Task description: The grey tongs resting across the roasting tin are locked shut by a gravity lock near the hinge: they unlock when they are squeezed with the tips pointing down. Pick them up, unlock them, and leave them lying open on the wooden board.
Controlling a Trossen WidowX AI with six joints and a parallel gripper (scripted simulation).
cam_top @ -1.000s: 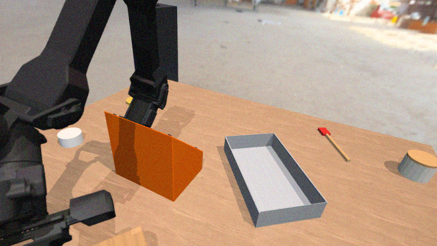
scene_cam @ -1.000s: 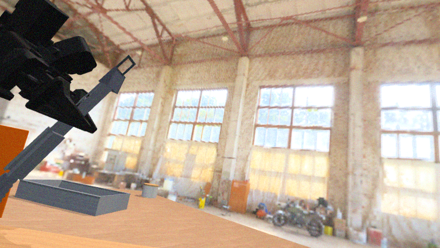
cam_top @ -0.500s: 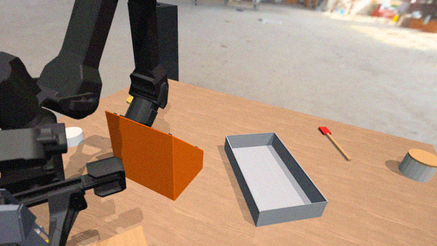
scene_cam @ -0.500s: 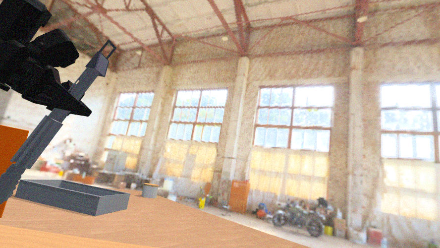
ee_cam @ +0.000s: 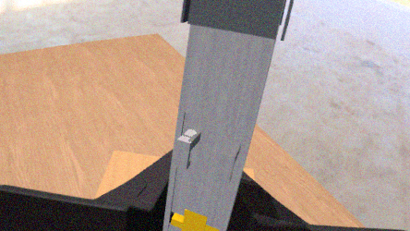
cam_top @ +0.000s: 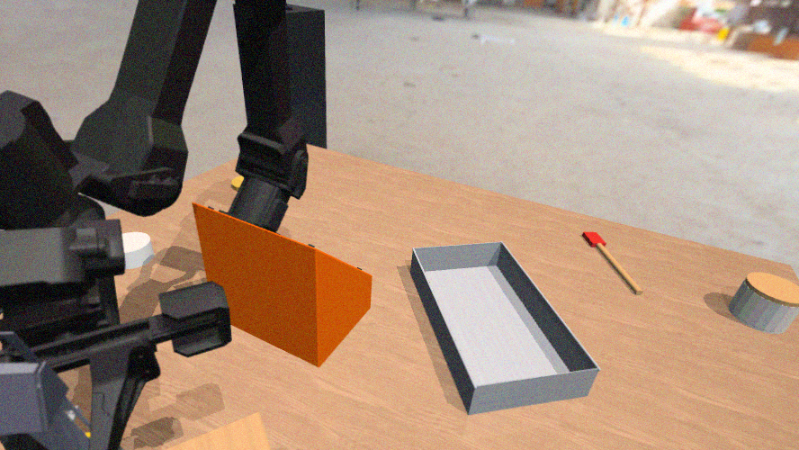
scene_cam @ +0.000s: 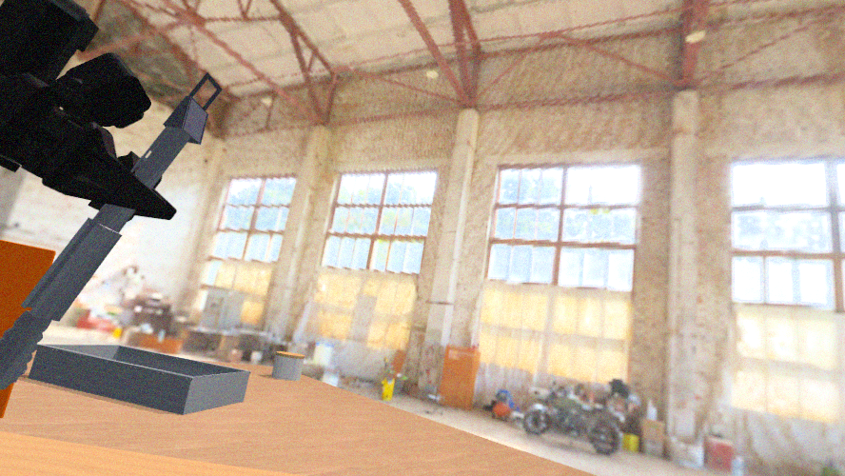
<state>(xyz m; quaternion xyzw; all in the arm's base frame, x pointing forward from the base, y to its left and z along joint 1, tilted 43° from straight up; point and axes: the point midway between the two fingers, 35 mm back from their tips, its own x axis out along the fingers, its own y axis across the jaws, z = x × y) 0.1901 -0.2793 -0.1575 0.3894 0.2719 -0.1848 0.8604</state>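
Right now the wooden board is 230 mm below my gripper tip. The rest, counted from my gripper tip: yellow lock piece (30 mm behind, 20 mm to the left, 10 mm above); then grey roasting tin (510 mm to the left, 210 mm below, 100 mm ahead); then white puck (500 mm behind, 320 mm to the left, 220 mm below).
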